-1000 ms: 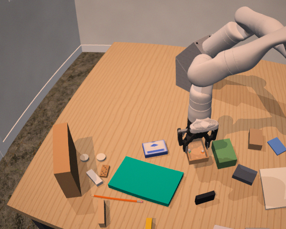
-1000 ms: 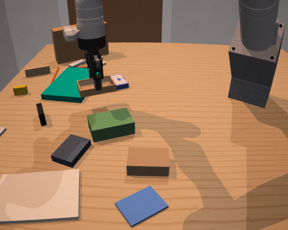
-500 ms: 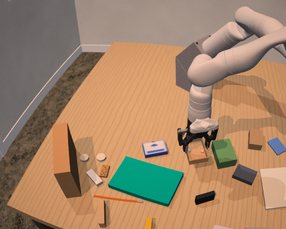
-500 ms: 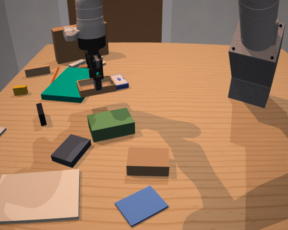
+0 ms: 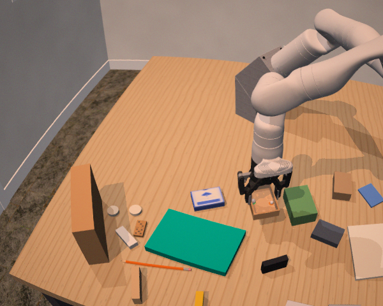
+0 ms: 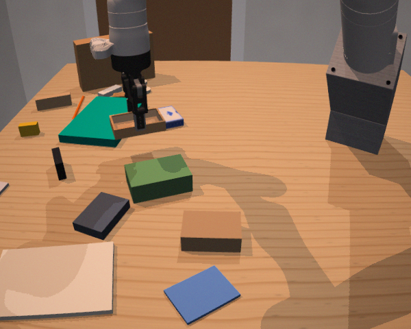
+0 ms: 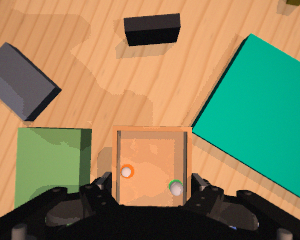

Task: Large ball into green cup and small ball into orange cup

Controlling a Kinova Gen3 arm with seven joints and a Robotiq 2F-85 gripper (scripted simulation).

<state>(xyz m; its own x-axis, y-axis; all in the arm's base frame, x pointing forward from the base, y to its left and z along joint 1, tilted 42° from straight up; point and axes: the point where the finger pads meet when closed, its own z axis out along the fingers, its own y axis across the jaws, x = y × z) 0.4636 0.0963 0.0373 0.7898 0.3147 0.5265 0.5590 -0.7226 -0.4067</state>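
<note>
Right now my hand is 20 mm above the wooden puzzle. The rest, counted from my hand: green block: 80 mm behind, 90 mm to the left, 70 mm below; then teal slab: 150 mm ahead, 120 mm to the right, 80 mm below; then black block: 140 mm ahead, 100 mm to the left, 70 mm below.
</note>
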